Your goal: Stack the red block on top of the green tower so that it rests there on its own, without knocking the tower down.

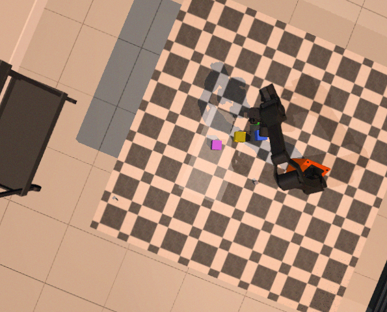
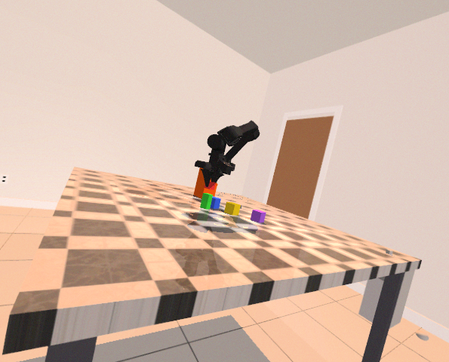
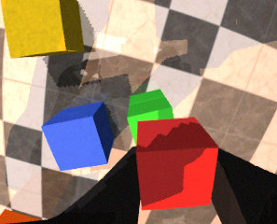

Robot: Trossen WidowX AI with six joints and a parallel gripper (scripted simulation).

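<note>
Now: gripper tip 5 cm above the green block. From my gripper tip the other things lie so: blue block: 5 cm behind, 6 cm to the left, 7 cm below; then red block: 1 cm above; then yellow block: 5 cm ahead, 11 cm to the left, 7 cm below.
</note>
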